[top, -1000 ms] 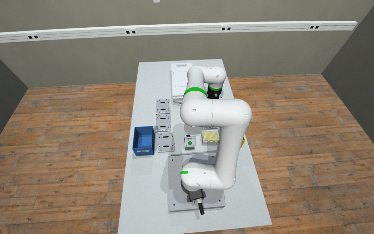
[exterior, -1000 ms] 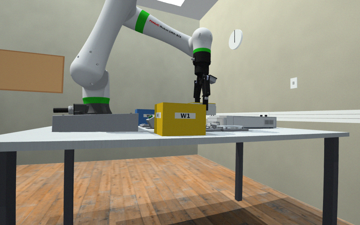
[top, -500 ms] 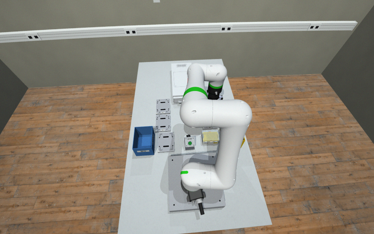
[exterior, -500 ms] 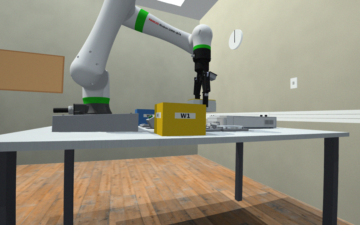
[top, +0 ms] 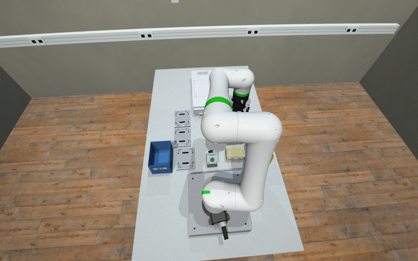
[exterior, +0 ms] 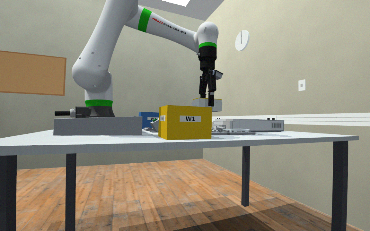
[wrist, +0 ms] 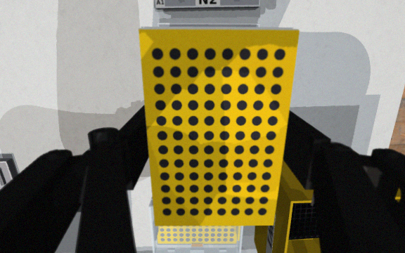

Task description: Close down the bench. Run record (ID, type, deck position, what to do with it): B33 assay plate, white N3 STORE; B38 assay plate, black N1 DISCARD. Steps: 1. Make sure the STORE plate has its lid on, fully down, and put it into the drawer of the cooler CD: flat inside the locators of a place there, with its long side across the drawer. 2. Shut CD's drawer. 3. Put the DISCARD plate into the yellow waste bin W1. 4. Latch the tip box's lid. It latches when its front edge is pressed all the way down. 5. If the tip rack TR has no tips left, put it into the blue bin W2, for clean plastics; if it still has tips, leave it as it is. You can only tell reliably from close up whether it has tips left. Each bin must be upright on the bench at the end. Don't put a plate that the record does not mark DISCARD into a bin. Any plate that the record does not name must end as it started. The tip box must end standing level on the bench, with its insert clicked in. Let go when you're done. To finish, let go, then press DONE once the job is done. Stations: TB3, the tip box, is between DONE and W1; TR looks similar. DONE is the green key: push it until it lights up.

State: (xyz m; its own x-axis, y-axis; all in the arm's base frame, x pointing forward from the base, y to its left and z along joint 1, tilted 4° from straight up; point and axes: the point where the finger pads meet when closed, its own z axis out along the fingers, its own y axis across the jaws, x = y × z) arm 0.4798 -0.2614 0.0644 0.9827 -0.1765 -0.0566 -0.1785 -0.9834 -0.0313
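Now: the blue bin W2 53 cm to the left of my hand, 13 cm below it and 11 cm behind it. From my hand the other things lie so: nest N4 (16 cm below); then tip rack TR (1 cm below, 1 cm behind); then N4 nest label (15 cm below, 7 cm behind, 1 cm to the left).
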